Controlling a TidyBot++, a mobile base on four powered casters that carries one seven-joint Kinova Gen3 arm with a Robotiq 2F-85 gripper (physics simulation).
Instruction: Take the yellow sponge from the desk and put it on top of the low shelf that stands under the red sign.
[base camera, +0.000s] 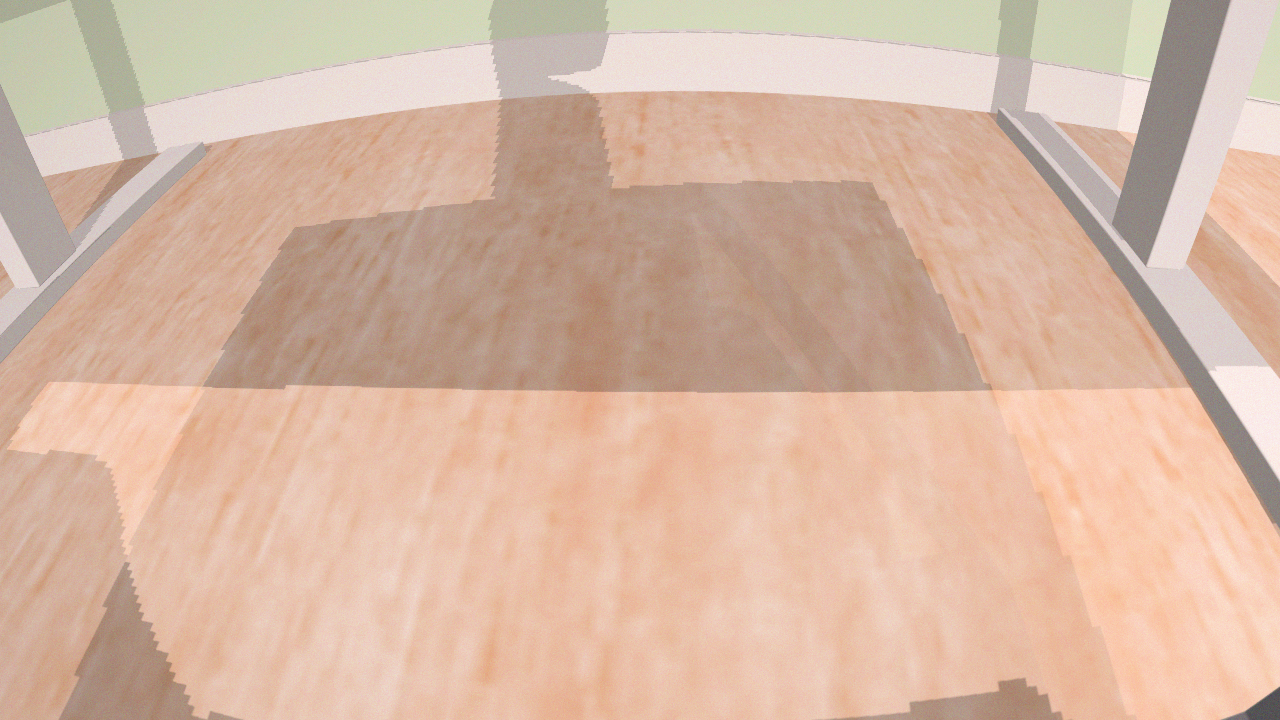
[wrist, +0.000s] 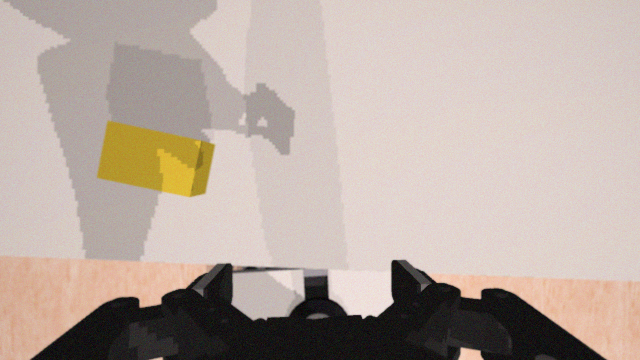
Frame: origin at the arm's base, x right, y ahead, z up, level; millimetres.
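Seen in the pictures: gripper, fingertip midpoint: (wrist: 312, 279).
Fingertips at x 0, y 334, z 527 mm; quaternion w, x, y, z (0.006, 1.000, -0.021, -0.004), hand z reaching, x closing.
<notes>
Pixels of each thing's top centre, then the offset from my fingertips to it. "*": a spot on its surface instead. Level surfaces: height alone.
- yellow sponge, top centre: (wrist: 149, 159) dx -170, dy +79, dz -159 mm
- white desk, surface height: dz -204 mm
- desk leg, surface spot: (base camera: 1172, 152) * dx +493, dy +244, dz -785 mm
- wooden floor, surface height: dz -924 mm
The yellow sponge (wrist: 150, 157) lies flat on the white desk (wrist: 475, 150) in the wrist view, left of the middle, turned slightly, near the desk's front edge. My gripper (wrist: 312, 279) is open and empty, at the bottom of the wrist view. Its fingers stand wide apart, to the right of the sponge and nearer the desk's front edge in the picture. The sponge is not between the fingers. The low shelf and the red sign do not show in either view.
In the base camera view, a desk leg (base camera: 1172, 152) with its foot bar (base camera: 1199, 295) stands at the right and another leg (base camera: 26, 205) at the left. A green wall (base camera: 760, 13) with a pale baseboard (base camera: 760, 62) runs behind. Shadows fall across the wooden floor (base camera: 626, 537).
</notes>
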